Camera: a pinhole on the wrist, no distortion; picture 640 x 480 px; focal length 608.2 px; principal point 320.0 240.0 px. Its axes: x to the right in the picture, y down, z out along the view. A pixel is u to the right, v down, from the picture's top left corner.
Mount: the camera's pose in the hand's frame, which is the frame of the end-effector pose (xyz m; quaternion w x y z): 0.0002 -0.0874 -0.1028 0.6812 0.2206 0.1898 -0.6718
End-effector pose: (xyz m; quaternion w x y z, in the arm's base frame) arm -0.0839 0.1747 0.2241 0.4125 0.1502 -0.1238 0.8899
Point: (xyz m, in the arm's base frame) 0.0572 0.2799 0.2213
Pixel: 439.1 186.8
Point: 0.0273 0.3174 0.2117
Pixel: 565.1 421.1
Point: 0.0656 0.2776 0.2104
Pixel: 481.4 127.4
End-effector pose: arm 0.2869 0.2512 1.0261 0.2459 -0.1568 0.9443 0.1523
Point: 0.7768 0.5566 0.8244
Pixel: outside the picture
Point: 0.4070 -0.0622 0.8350
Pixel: 560.4 386.0
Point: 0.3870 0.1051 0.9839
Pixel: 337.9 148.4
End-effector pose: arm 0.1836 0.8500 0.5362 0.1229 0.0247 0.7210 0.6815
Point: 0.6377 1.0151 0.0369
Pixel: outside the picture
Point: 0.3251 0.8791 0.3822
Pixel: outside the picture
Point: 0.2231 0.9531 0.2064
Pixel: 458.9 316.7
